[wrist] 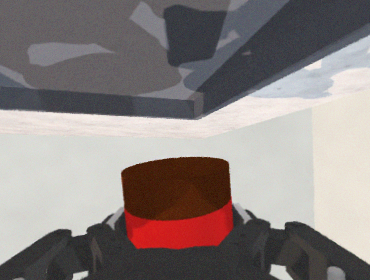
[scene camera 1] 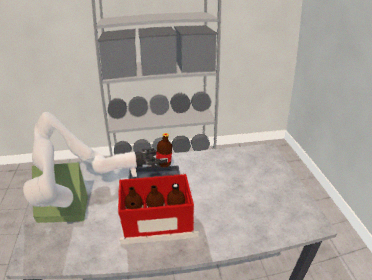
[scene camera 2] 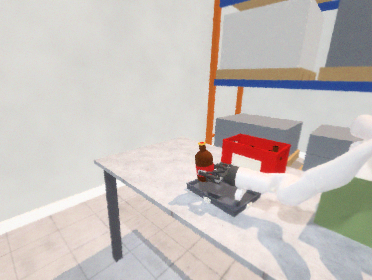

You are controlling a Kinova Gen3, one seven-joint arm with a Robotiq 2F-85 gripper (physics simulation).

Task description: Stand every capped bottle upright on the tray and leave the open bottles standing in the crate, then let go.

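Seen in the pictures: gripper, fingertip midpoint: (wrist: 180,217) (scene camera 1: 165,155) (scene camera 2: 203,168); arm's base, link origin: (scene camera 1: 63,197) (scene camera 2: 353,194).
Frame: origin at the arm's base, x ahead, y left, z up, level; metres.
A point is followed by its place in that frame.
Note:
My gripper (scene camera 1: 163,161) {x 0.493, y 0.198, z 0.013 m} (scene camera 2: 202,173) {x 0.493, y 0.198, z 0.013 m} (wrist: 180,217) {x 0.493, y 0.198, z 0.013 m} is shut on a brown bottle with a yellow-orange cap and red label (scene camera 1: 164,146) {x 0.485, y 0.175, z 0.082 m} (scene camera 2: 203,159) {x 0.472, y 0.232, z 0.069 m} (wrist: 177,187) {x 0.442, y 0.193, z -0.017 m}. The bottle is upright, its base low over the far-right end of the dark tray (scene camera 1: 155,173) {x 0.436, y 0.208, z -0.093 m} (scene camera 2: 237,212) {x 0.309, y 0.242, z -0.087 m} (wrist: 100,100) {x 0.538, y 0.122, z -0.086 m} in scene camera 1; a gap below it is hard to judge. The red crate (scene camera 1: 128,223) {x 0.277, y -0.210, z 0.010 m} (scene camera 2: 229,150) {x 0.492, y -0.040, z 0.029 m} holds brown bottles. Its left (scene camera 1: 132,193) {x 0.309, y -0.087, z 0.050 m} and middle (scene camera 1: 154,196) {x 0.394, y -0.100, z 0.029 m} bottles have dark tops; the right one (scene camera 1: 175,195) {x 0.478, y -0.111, z 0.028 m} has a whitish top, cap unclear. Another dark mouth (scene camera 1: 132,204) {x 0.304, y -0.167, z 0.065 m} shows in front at left.
The crate stands close beside the tray on the grey table (scene camera 1: 250,195) {x 0.841, y -0.062, z -0.098 m} (scene camera 2: 150,165) {x 0.861, y 0.167, z -0.098 m}. The arm's green base block (scene camera 1: 60,212) {x -0.023, y -0.046, z -0.046 m} (scene camera 2: 345,210) {x 0.020, y 0.111, z -0.010 m} is at the table's left in scene camera 1. A shelf rack (scene camera 1: 216,100) (scene camera 2: 212,90) with boxes stands behind the table.

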